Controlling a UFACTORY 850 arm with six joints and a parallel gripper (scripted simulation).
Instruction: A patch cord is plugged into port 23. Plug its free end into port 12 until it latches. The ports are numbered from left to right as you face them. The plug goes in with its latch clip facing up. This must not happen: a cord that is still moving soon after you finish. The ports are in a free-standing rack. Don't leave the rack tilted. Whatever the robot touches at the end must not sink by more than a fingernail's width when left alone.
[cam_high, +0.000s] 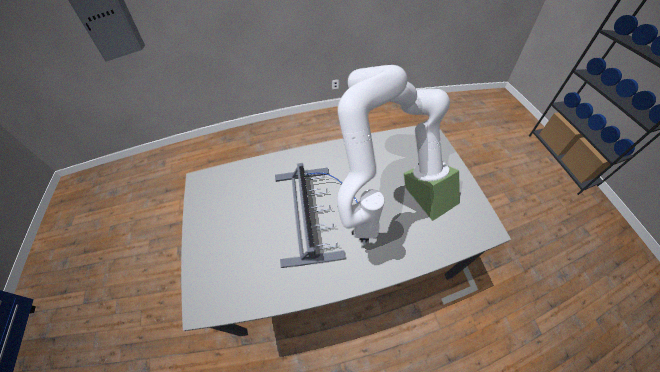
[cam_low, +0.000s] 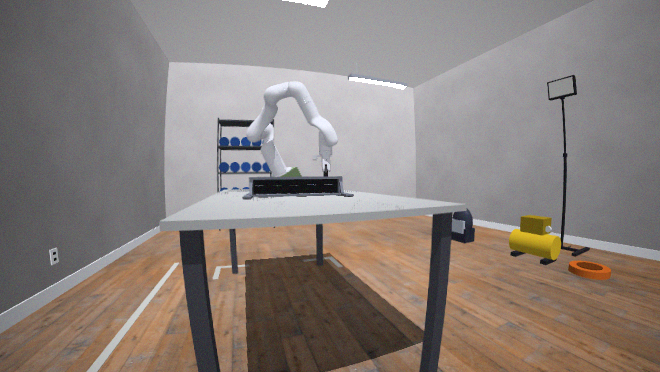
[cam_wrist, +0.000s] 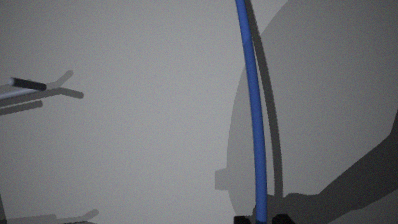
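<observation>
My hand is 2 cm to the right of the plug and 1 cm above it.
</observation>
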